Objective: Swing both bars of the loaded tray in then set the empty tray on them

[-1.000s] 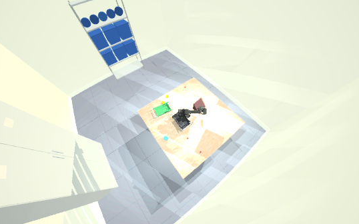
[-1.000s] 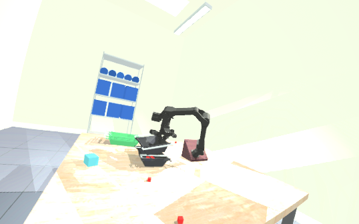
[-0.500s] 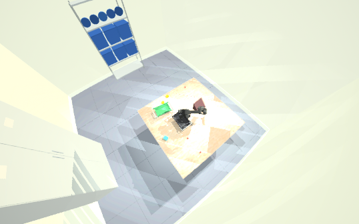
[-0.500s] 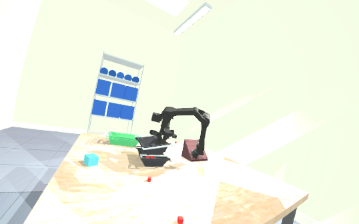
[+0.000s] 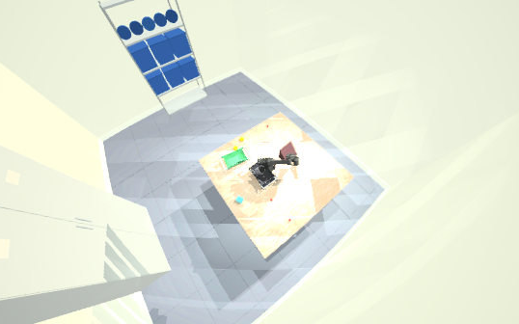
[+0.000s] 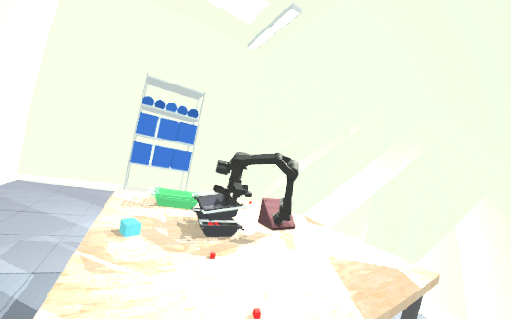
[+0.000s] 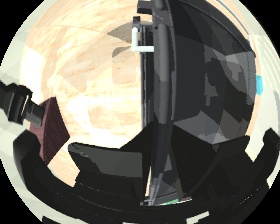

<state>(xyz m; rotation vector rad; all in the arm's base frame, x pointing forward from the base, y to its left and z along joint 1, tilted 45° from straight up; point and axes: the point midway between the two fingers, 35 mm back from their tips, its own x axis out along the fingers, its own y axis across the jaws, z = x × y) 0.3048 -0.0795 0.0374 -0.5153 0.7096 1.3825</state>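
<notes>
The dark tray is 7 cm ahead of my gripper tip, 1 cm to the right of it and 2 cm above it. The rest, counted from my gripper tip: cyan cube: 42 cm ahead, 3 cm to the left, 8 cm below.
</notes>
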